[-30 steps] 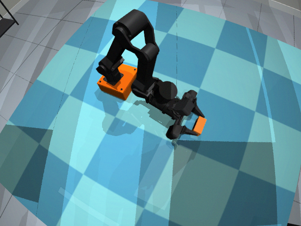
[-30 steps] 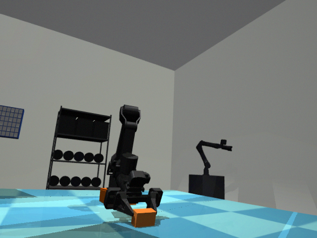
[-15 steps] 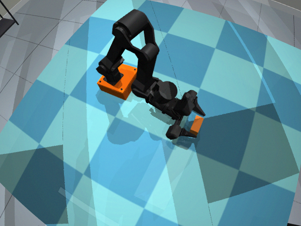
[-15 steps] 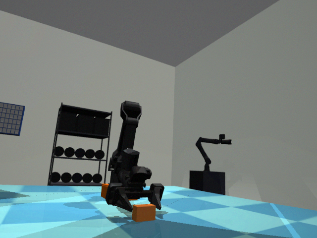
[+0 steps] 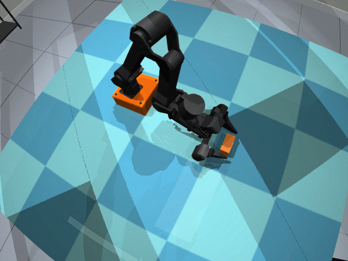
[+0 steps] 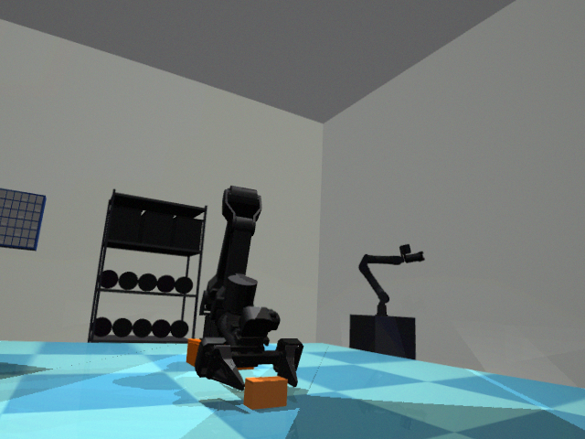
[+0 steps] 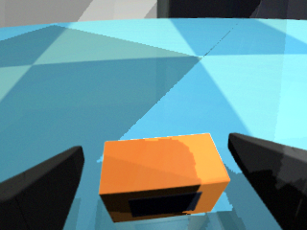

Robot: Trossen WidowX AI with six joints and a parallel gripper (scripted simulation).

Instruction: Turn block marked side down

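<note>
My gripper tip is 2 cm past the orange block and 1 cm above it.
</note>
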